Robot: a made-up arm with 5 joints.
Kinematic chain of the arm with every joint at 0, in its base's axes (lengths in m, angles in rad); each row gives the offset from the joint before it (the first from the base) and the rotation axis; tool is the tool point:
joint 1: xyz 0 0 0.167 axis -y
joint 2: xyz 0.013 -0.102 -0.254 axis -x
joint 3: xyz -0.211 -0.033 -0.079 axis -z
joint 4: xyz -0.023 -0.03 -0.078 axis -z
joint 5: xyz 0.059 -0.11 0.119 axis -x
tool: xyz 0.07 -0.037 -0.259
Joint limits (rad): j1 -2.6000..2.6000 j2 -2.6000..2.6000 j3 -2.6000..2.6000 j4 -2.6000..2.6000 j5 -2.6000..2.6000
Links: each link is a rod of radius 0.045 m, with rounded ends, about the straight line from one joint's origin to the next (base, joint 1, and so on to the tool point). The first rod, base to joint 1, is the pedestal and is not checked.
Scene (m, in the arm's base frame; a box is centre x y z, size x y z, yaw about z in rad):
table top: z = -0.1
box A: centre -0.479 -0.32 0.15 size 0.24 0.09 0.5 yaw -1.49
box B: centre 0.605 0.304 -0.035 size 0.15 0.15 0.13 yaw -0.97
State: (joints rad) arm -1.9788 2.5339 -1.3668 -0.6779 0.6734
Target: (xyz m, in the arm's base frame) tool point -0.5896 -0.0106 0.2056
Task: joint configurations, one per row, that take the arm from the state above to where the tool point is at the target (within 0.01 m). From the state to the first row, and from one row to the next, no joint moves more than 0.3 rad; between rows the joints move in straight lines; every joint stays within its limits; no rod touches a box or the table.
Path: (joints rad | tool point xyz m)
1: -2.1859 2.5559 -1.3375 -0.6970 0.9169 | -0.2273 -0.3641 0.2412
2: -2.3929 2.5780 -1.3082 -0.7161 1.1604 | -0.2570 -0.3383 0.3053
3: -2.6000 2.6000 -1.2788 -0.7352 1.4039 | -0.2571 -0.3068 0.3918
4: -2.5408 2.3586 -1.2554 -0.7941 1.4030 | -0.2913 -0.2906 0.4262
5: -2.4817 2.1172 -1.2321 -0.8529 1.4022 | -0.3274 -0.2602 0.4540
6: -2.4225 1.8758 -1.2087 -0.9118 1.4013 | -0.3622 -0.2169 0.4724
7: -2.3634 1.6344 -1.1853 -0.9706 1.4005 | -0.3919 -0.1630 0.4796
8: -2.3042 1.3930 -1.1619 -1.0295 1.3997 | -0.4130 -0.1018 0.4750
9: -2.0204 1.3427 -1.3634 -0.9852 1.4335 | -0.4919 -0.0720 0.4034
10: -1.7365 1.2923 -1.5649 -0.9409 1.4674 | -0.5524 -0.0411 0.3115
11: -1.4527 1.2420 -1.7664 -0.8966 1.5013 | -0.5896 -0.0106 0.2056

